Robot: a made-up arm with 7 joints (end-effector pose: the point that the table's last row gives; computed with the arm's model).
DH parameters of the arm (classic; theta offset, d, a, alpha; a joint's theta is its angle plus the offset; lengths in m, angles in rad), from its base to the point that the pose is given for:
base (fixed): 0 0 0 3.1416
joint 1: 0 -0.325 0 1.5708
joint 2: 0 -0.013 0 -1.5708
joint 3: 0 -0.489 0 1.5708
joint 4: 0 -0.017 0 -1.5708
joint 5: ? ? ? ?
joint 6: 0 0 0 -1.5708
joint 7: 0 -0.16 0 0
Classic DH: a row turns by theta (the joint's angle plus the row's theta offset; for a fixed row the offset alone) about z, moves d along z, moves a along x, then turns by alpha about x.
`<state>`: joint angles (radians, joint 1 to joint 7).
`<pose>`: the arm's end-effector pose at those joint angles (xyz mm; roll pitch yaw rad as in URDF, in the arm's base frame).
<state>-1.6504 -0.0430 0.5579 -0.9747 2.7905 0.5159 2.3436</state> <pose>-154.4 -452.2 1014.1 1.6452 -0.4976 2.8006</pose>
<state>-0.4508 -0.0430 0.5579 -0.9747 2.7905 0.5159 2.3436</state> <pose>-477.4 -20.2 1014.1 1.6452 -0.4976 1.6010</pose>
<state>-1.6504 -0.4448 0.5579 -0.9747 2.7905 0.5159 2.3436</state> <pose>-135.7 -686.0 787.8 1.1917 -0.6183 3.0441</pose>
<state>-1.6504 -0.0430 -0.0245 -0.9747 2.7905 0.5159 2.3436</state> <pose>106.4 -475.7 1012.2 1.6416 -0.4731 -2.8991</pose>
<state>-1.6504 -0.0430 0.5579 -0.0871 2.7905 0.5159 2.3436</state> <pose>1.6 -165.1 1297.7 2.6379 -0.4133 2.3541</pose>
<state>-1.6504 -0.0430 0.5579 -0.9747 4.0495 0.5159 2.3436</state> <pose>-227.0 -399.3 1037.8 3.0250 -1.3544 0.8082</pose>
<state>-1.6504 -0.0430 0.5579 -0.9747 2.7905 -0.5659 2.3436</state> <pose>-162.7 -351.5 1144.3 2.6502 -0.0816 2.1609</pose>
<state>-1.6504 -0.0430 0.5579 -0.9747 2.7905 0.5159 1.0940</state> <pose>-154.4 -452.2 1014.1 1.6601 0.7488 2.8970</pose>
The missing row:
joint 5: 0 -0.359 0 1.5708
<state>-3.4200 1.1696 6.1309 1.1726 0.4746 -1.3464 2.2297</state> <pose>-769.3 -311.1 351.2 2.3545 -0.7271 1.7819</pose>
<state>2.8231 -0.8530 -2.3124 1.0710 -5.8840 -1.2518 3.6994</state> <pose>775.1 72.4 684.5 -2.0726 0.1913 2.2005</pose>
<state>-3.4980 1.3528 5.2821 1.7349 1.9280 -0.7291 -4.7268</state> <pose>-231.1 -538.4 228.7 1.6466 -0.4045 -2.4291</pose>
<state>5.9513 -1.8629 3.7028 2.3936 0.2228 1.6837 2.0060</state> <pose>-131.9 54.0 217.2 -2.7744 -0.1930 1.7455</pose>
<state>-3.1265 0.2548 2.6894 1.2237 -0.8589 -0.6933 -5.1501</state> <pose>236.0 112.7 1125.7 -3.0036 0.5988 -0.0942</pose>
